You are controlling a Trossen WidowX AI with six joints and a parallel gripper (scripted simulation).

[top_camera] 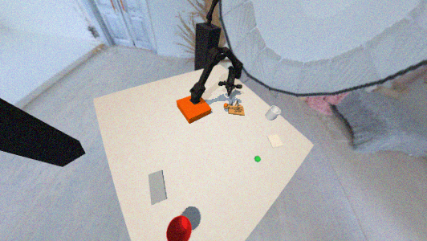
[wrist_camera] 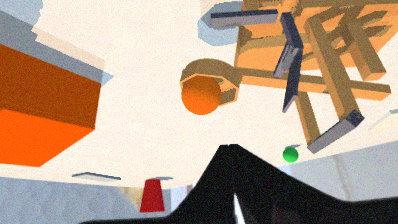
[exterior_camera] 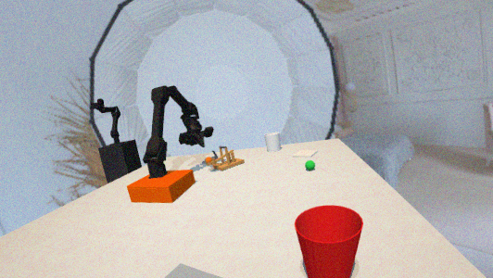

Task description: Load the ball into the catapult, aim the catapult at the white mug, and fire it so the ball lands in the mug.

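Now: gripper tip 2 cm short of the orange ball, 4 cm to the left of it and 6 cm above it. From my gripper tip the other things lie so: white mug (36 cm ahead, 23 cm to the left, 9 cm below); catapult (6 cm ahead, 1 cm to the left, 7 cm below); white flat pad (50 cm ahead, 2 cm to the left, 12 cm below).
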